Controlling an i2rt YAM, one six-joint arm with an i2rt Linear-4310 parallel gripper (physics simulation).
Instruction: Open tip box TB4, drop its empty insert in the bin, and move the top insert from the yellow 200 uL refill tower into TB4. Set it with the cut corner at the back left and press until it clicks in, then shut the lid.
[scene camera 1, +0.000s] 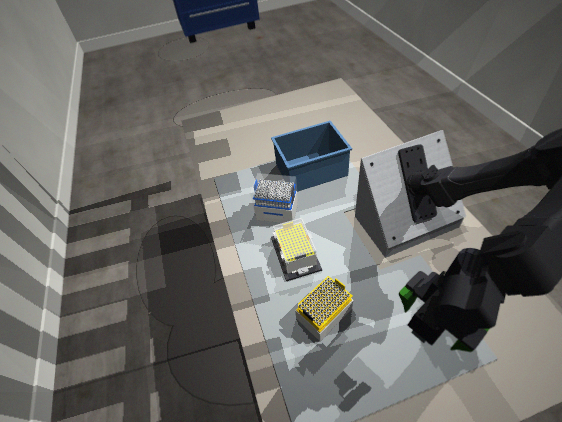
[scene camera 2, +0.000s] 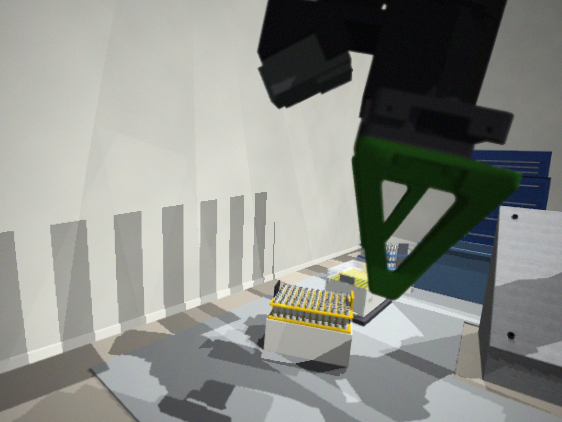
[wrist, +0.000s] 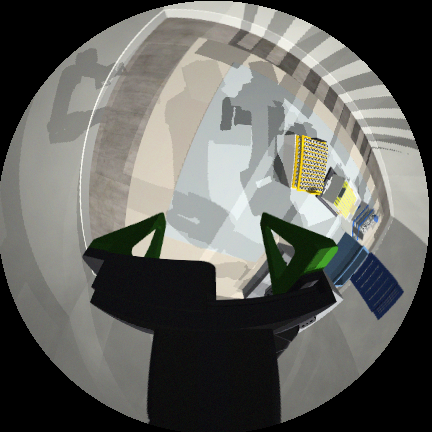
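Note:
Tip box TB4 (scene camera 1: 302, 264) (scene camera 2: 366, 301) (wrist: 336, 186), a pale box in a dark base, stands mid-mat with an empty yellow grid insert (scene camera 1: 295, 242) (wrist: 345, 199) inside. Its clear lid appears to be down. The yellow refill tower (scene camera 1: 325, 304) (scene camera 2: 308, 342) (wrist: 313, 165) stands nearer the front, turned at an angle, its yellow top insert full of tips. The blue bin (scene camera 1: 320, 172) (scene camera 2: 465, 281) (wrist: 345, 257) stands at the back. My gripper (scene camera 1: 434, 325) (wrist: 212, 217) is open and empty, raised to the right of the tower in scene camera 1.
A blue-trimmed tip tower (scene camera 1: 274, 200) (wrist: 364, 221) stands between TB4 and the bin. The slanted grey arm mount (scene camera 1: 385, 200) (scene camera 2: 530, 280) stands right of TB4. A grey-blue mat (scene camera 1: 400, 370) (scene camera 2: 165, 370) lies under the boxes. A blue cabinet (scene camera 1: 217, 15) (wrist: 377, 286) stands beyond the table.

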